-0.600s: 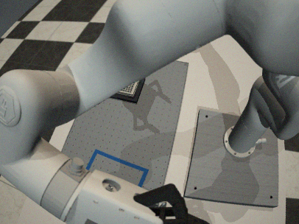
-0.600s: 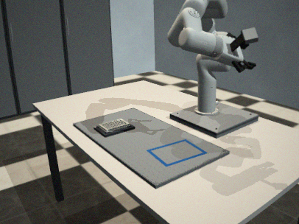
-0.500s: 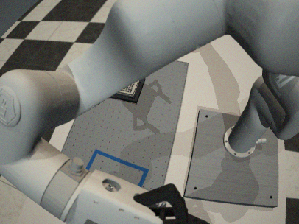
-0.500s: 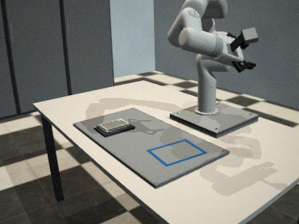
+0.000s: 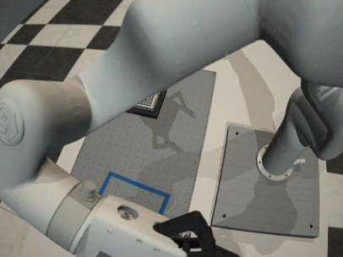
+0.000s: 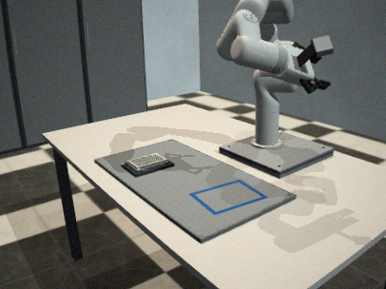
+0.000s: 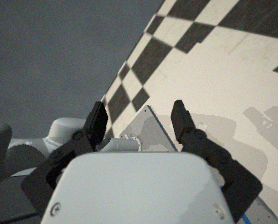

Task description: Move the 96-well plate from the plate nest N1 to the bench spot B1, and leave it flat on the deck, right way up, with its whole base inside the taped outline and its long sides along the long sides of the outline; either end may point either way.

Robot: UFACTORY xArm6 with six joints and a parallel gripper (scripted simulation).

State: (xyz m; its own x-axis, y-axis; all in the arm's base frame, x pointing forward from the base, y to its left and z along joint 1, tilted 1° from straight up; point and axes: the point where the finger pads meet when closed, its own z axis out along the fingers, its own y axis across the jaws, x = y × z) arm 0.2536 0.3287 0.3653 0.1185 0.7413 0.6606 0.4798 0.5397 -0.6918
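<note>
Right now my hand is 18 cm short of the white 96-well plate, 57 cm to the left of it and 36 cm above it. Round my hand: black plate nest N1 (18 cm ahead, 57 cm to the right, 38 cm below).
</note>
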